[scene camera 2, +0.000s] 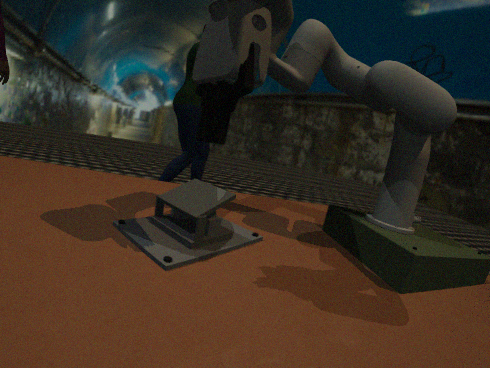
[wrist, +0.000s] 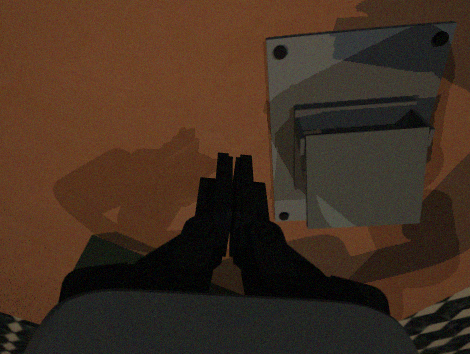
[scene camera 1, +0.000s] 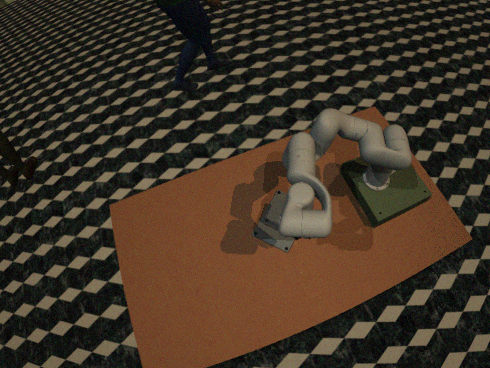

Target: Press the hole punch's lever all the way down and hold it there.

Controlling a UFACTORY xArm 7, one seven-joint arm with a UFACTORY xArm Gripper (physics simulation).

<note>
In view: the gripper (wrist: pixel 231 176), a lever (scene camera 2: pixel 195 198) and a base plate (scene camera 1: pixel 263 232).
The lever shows as well in the wrist view (wrist: pixel 375 177). The base plate also shows in the wrist view (wrist: pixel 404 60).
</note>
